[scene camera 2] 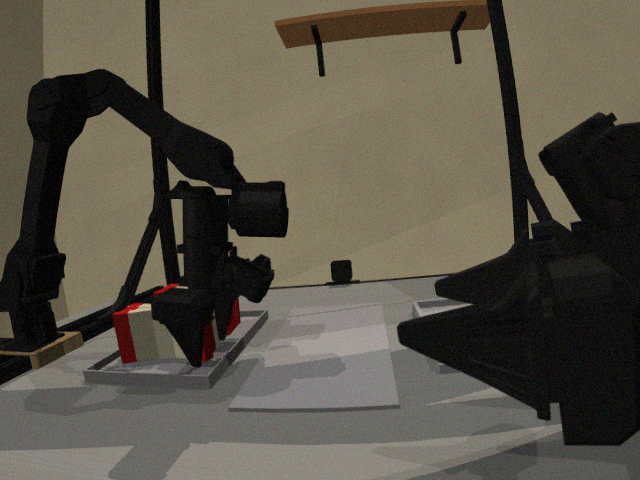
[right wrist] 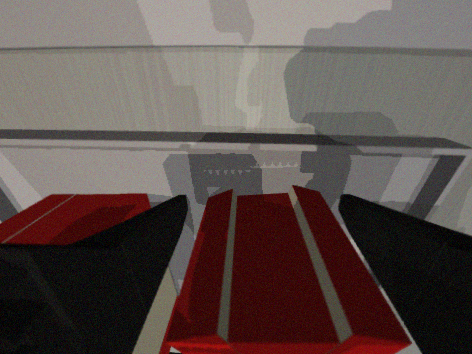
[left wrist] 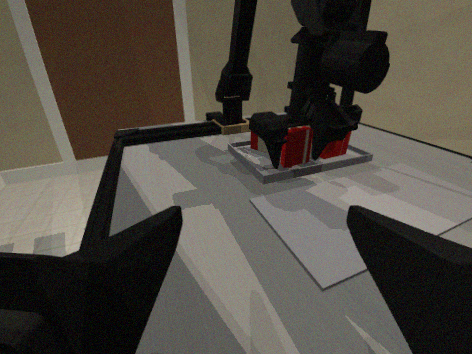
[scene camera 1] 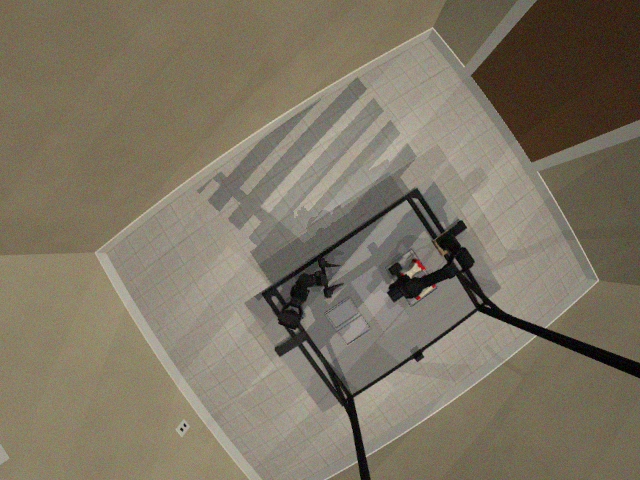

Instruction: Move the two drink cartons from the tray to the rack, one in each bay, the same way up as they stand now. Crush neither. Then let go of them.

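Places are measured from the left arm's base along level axes (x ahead, y left, z up), in metres.
Where they show: left gripper, between the fingertips: point(scene camera 2: 420, 307) point(left wrist: 264, 214) point(scene camera 1: 342, 274); right gripper, between the fingertips: point(scene camera 2: 209, 351) point(right wrist: 262, 201) point(left wrist: 295, 163) point(scene camera 1: 400, 277); right arm's base, origin of its link: point(scene camera 2: 37, 341) point(left wrist: 232, 121) point(scene camera 1: 445, 242).
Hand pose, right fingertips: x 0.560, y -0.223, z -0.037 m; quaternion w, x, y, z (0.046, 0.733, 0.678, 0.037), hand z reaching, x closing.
Note:
Each offset is from my right fingertips to the centre of the thing. "spot": to the spot under its first point. Level surfaces: height alone.
Two red and cream cartons stand side by side on the grey tray @[dy -0.044, dx +0.045, dz +0.001 m] point(scene camera 2: 149, 378) point(left wrist: 320, 169). The nearer carton in scene camera 2 point(scene camera 2: 142, 335) point(left wrist: 296, 145) point(right wrist: 270, 270) is between the fingers of my right gripper point(scene camera 2: 209, 351) point(left wrist: 295, 163) point(right wrist: 262, 201), which is open. In the right wrist view a gap shows beside each fingertip. The other carton @[dy -0.102, dx +0.046, dz +0.035 m] point(scene camera 2: 235, 317) point(left wrist: 337, 148) point(right wrist: 105, 212) is beyond the far finger, partly hidden. The two-bay rack @[dy +0.003, dx -0.362, dz +0.003 m] point(scene camera 1: 350, 322) point(scene camera 2: 414, 308) holds no carton. My left gripper point(scene camera 1: 338, 275) point(scene camera 2: 418, 308) point(left wrist: 264, 214) is open and empty, partly hiding the rack in scene camera 2.
A thin pale mat @[dz -0.003 m] point(scene camera 2: 330, 361) point(left wrist: 300, 240) lies on the table between tray and rack. A black frame point(scene camera 1: 377, 219) runs around the table. A small black box @[spot: dy -0.375, dx -0.198, dz +0.027 m] point(scene camera 1: 417, 354) point(scene camera 2: 341, 270) is at its far edge in scene camera 2. A wooden shelf point(scene camera 2: 382, 23) is on the wall.

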